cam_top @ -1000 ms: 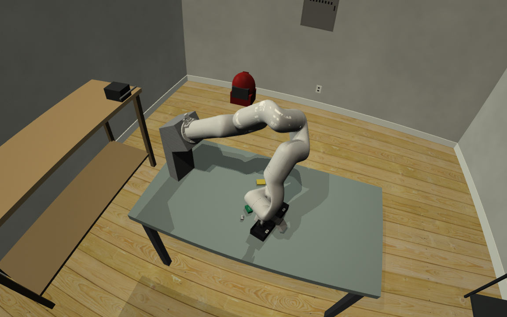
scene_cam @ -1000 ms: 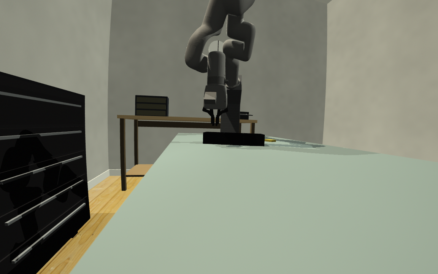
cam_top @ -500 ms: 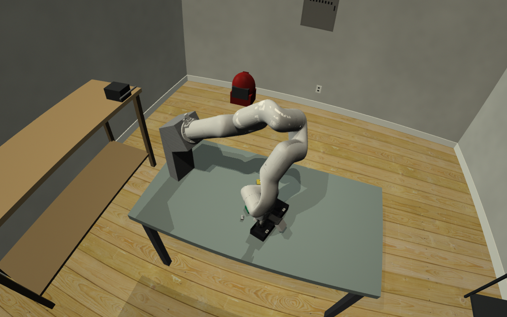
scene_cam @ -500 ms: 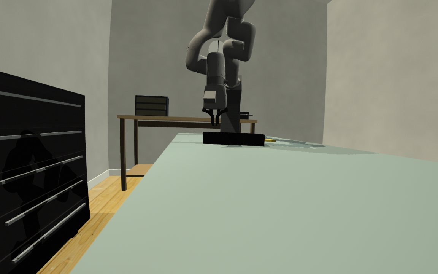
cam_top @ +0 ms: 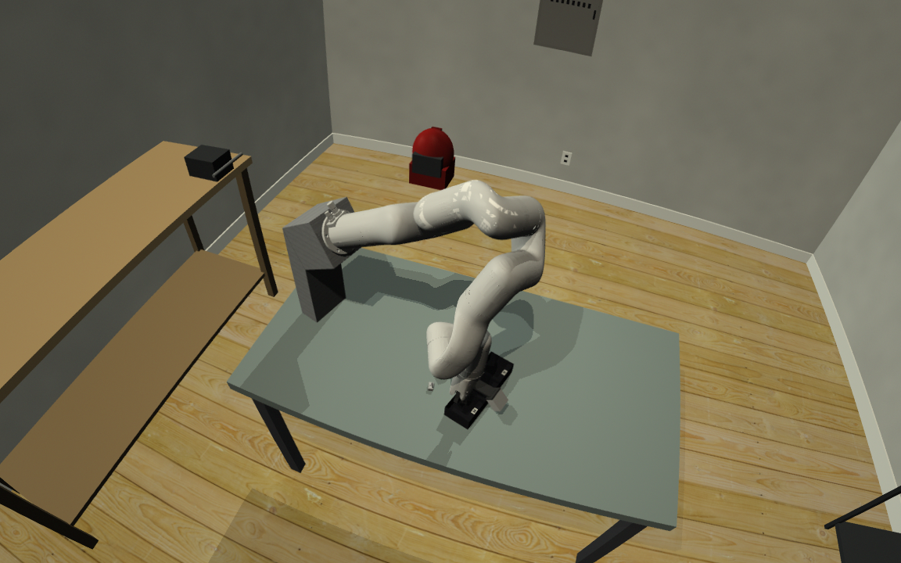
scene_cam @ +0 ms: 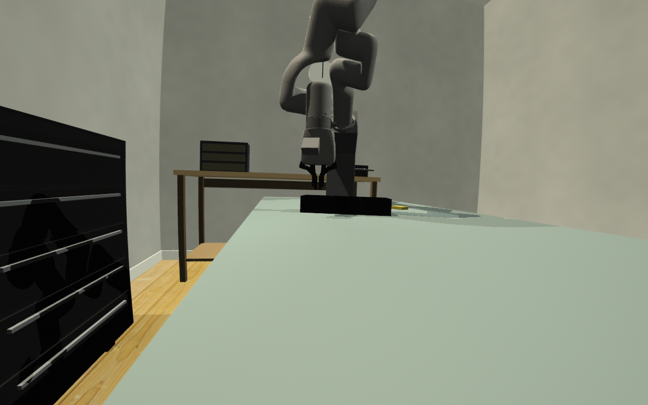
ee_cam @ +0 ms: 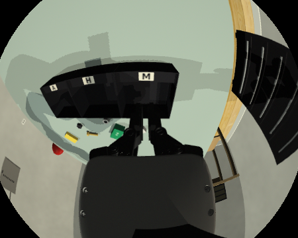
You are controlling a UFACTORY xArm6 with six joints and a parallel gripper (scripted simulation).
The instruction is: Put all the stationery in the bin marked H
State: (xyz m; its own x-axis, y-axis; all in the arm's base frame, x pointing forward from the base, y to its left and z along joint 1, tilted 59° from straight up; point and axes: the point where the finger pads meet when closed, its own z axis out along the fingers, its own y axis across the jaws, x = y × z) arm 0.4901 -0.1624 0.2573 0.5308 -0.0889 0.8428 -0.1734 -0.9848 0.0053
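My hand is 40 mm short of the bin rack, 70 mm to the right of it and 60 mm above it. Round my hand: small white piece (110 mm behind, 60 mm to the left, 80 mm below); green block (100 mm behind, 130 mm to the left, 80 mm below); white ring (40 mm behind, 120 mm to the left, 80 mm below).
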